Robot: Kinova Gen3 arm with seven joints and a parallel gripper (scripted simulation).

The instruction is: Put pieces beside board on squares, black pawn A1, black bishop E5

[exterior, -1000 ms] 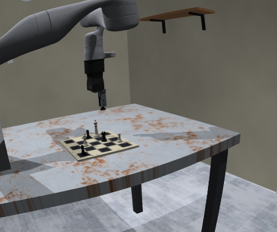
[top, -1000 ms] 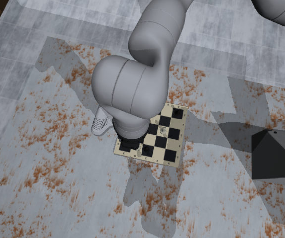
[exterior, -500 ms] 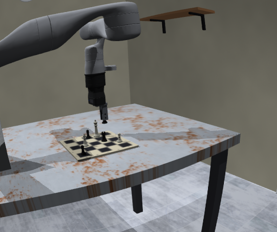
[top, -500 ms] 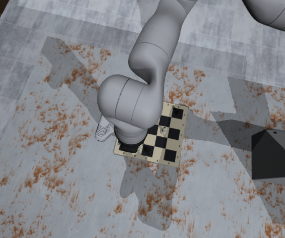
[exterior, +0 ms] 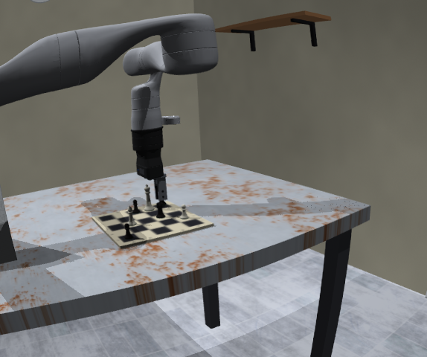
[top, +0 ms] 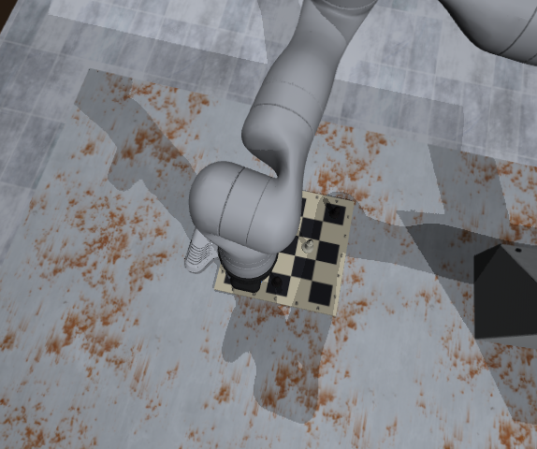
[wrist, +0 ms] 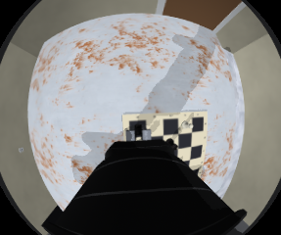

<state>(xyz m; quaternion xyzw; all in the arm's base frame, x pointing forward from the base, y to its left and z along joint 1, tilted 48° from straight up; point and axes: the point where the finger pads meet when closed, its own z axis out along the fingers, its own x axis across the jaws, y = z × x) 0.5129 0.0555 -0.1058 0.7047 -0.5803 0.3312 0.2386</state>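
Now: hand 1 cm above the black bishop. Round my hand: white pawn (11 cm to the right, 2 cm below, 1 cm ahead); then chessboard (8 cm to the right, 7 cm behind, 4 cm below); then white bishop (11 cm behind, 9 cm to the right, 1 cm below).
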